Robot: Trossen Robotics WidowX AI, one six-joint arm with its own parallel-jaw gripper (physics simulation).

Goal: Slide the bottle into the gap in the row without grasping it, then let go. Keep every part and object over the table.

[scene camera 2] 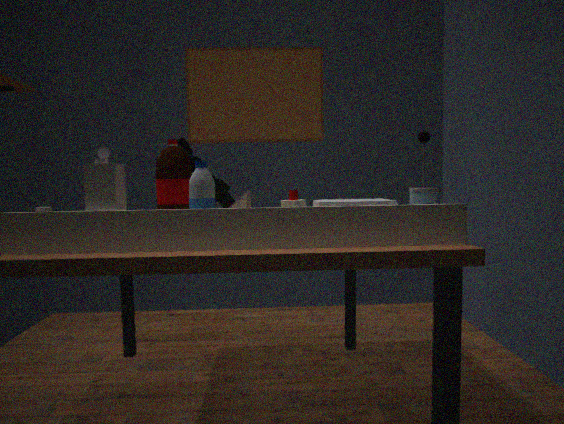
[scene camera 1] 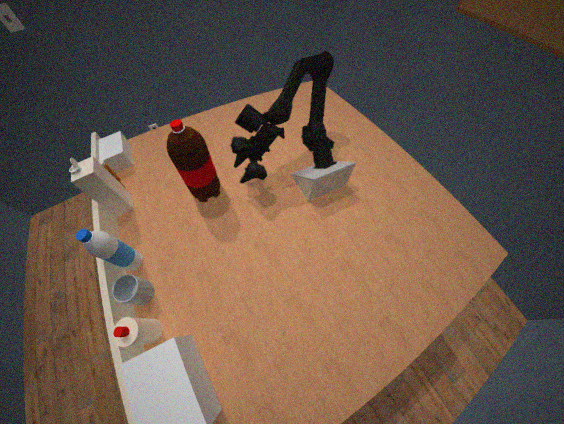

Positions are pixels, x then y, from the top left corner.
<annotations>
blue-capped bottle: scene camera 2 201,184; scene camera 1 100,244
pale spouted carton: scene camera 2; scene camera 1
dark brown bottle: scene camera 2; scene camera 1
grey cup: scene camera 1 128,288; not seen in scene camera 2 (hidden by a low pale wall)
same spot on dark brown bottle: (scene camera 1: 186,147) = (scene camera 2: 186,155)
same spot on pale spouted carton: (scene camera 1: 89,175) = (scene camera 2: 122,165)
</annotations>
